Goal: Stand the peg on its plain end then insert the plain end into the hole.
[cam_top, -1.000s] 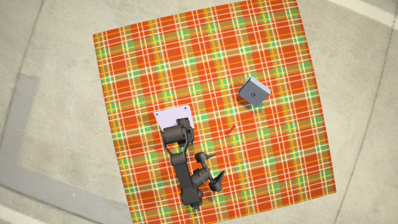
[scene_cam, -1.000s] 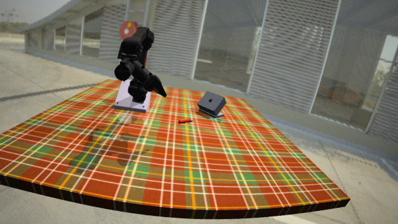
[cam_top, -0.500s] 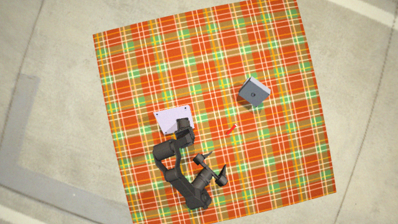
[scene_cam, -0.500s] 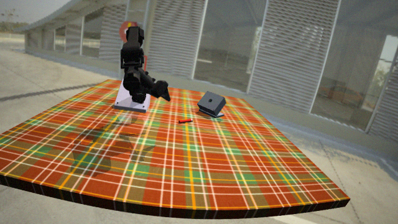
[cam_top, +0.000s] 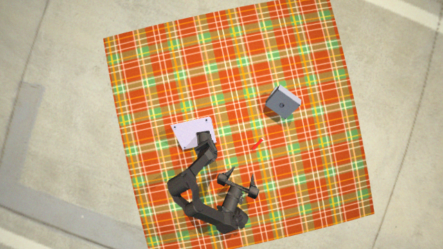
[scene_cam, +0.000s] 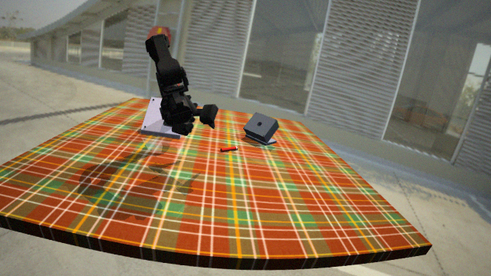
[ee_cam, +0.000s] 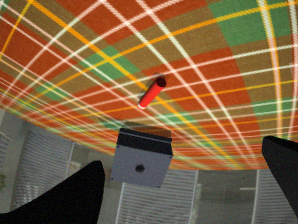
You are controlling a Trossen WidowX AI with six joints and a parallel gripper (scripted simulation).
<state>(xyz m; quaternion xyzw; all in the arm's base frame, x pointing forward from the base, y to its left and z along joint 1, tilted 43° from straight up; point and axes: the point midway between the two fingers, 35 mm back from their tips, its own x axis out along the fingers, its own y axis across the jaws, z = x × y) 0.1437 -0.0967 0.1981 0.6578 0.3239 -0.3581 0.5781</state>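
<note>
Right now the red peg is 12 cm ahead of my gripper tip, 11 cm to the left of it and 11 cm below it. The rest, counted from my gripper tip: grey sloped panel: 25 cm ahead, 29 cm to the left, 5 cm below.
</note>
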